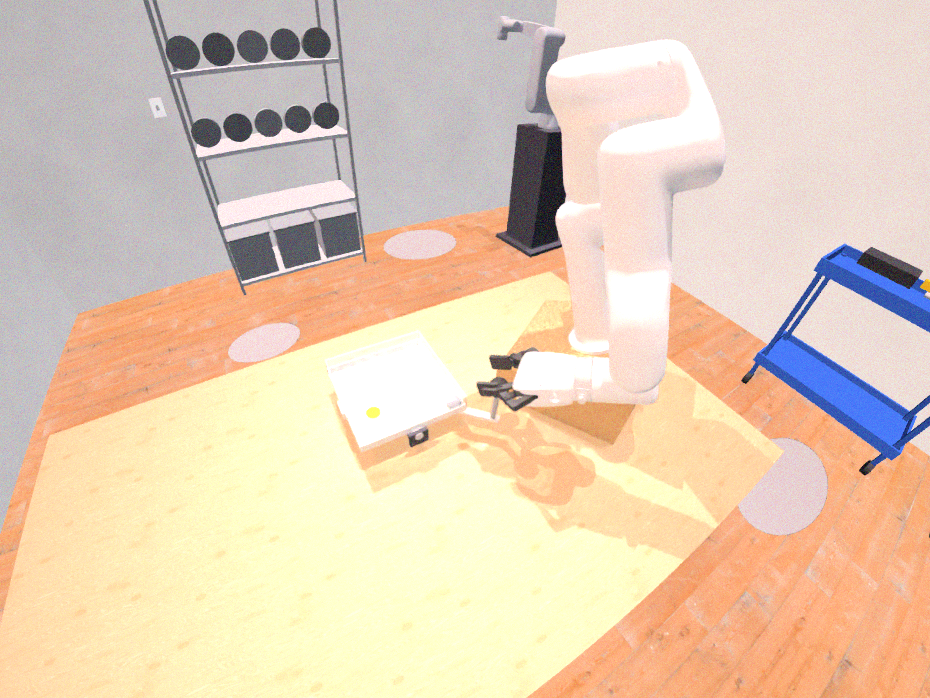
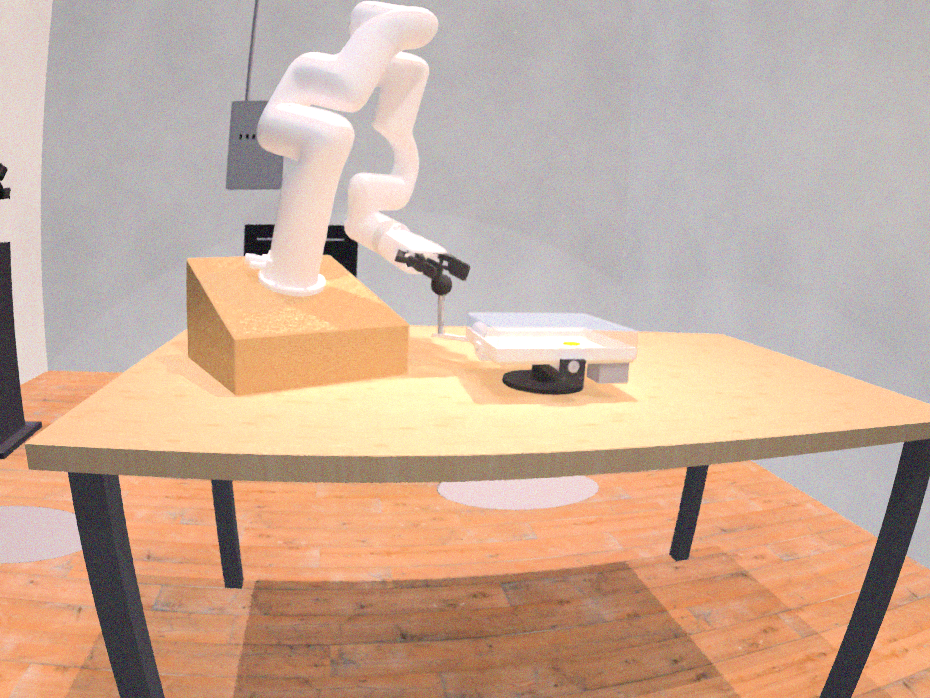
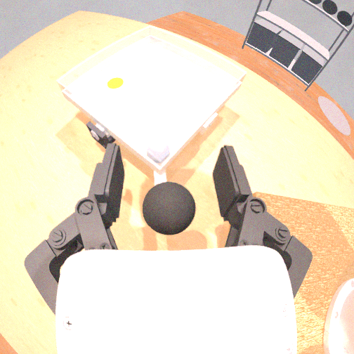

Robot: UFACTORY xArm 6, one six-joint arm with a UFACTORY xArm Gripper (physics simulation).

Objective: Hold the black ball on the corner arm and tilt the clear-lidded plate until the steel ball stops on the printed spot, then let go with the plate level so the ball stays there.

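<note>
The clear-lidded white plate (image 1: 398, 379) (image 2: 525, 351) (image 3: 170, 85) looks close to level; a slight tilt is hard to judge. The steel ball (image 1: 455, 403) (image 2: 479, 329) (image 3: 158, 151) rests inside at the corner nearest the corner arm (image 1: 478, 413) (image 2: 440, 315) (image 3: 160, 177), far from the yellow printed spot (image 1: 373, 412) (image 2: 571, 343) (image 3: 115, 83). The black ball (image 2: 441, 284) (image 3: 169, 208) stands on the arm's upright rod. My gripper (image 1: 493, 374) (image 2: 433, 264) (image 3: 169, 158) is open, its fingers on either side of the black ball with a gap at each side.
The plate sits on a pivot with a round black base (image 2: 542, 383) on the wooden table (image 1: 247, 540) (image 2: 338, 420). A grey block (image 2: 609, 371) hangs under the plate's side. My arm stands on a wooden block (image 2: 323, 356) (image 3: 305, 235) beside the plate.
</note>
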